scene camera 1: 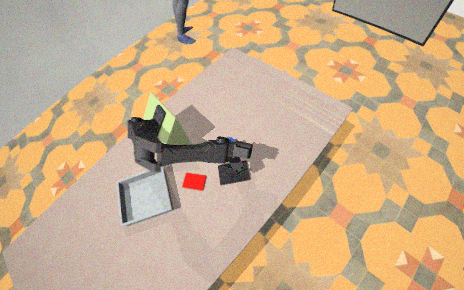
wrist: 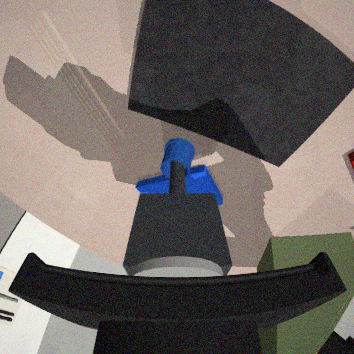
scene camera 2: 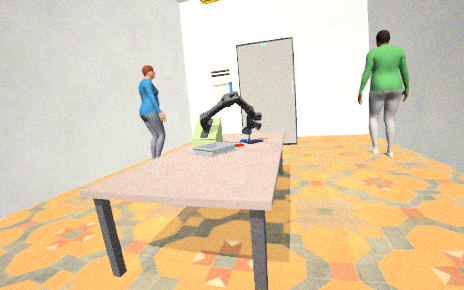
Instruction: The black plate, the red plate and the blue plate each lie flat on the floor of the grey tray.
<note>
The table carries a blue plate and a grey tray. I also see my suction cup.
</note>
